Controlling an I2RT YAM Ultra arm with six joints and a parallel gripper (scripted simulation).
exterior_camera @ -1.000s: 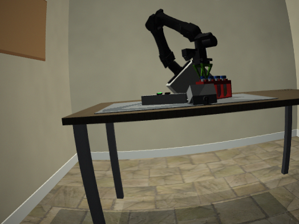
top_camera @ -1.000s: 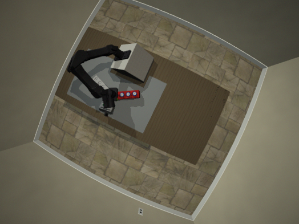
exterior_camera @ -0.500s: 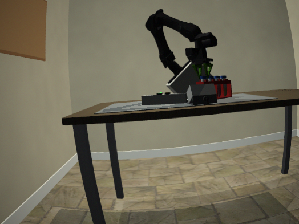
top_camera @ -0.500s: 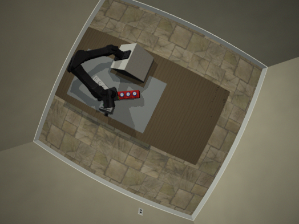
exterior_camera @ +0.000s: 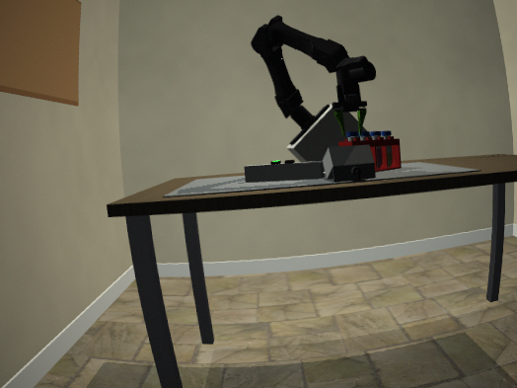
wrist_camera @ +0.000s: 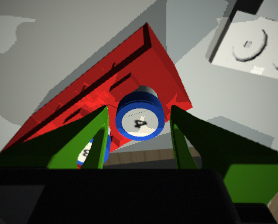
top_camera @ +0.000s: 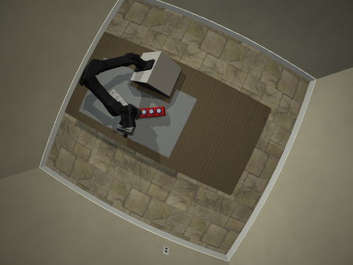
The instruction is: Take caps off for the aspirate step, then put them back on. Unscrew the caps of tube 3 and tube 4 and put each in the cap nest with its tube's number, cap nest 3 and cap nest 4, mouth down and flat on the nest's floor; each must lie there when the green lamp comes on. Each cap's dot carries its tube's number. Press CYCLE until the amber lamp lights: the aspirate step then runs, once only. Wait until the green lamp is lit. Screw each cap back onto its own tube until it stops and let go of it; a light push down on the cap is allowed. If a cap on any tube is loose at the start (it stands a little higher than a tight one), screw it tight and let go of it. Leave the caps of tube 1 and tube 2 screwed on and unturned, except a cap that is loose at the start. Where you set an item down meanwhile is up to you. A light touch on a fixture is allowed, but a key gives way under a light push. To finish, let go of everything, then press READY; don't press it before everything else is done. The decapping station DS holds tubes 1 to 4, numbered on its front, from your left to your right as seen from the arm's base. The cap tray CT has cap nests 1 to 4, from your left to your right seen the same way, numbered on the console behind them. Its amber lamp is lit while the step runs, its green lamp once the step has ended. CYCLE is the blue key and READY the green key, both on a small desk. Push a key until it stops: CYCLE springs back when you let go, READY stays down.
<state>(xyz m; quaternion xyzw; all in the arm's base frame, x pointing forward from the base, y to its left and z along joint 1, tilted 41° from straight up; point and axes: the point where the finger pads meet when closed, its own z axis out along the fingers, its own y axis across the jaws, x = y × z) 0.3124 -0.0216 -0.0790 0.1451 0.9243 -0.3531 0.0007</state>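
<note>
Right now my hand is right at the cap 4. From my hand the other things lie so: blue key (110 mm ahead, 50 mm to the right, 50 mm below); then cap 3 (50 mm to the left, 20 mm behind); then cap 2 (100 mm to the left, 40 mm behind).
</note>
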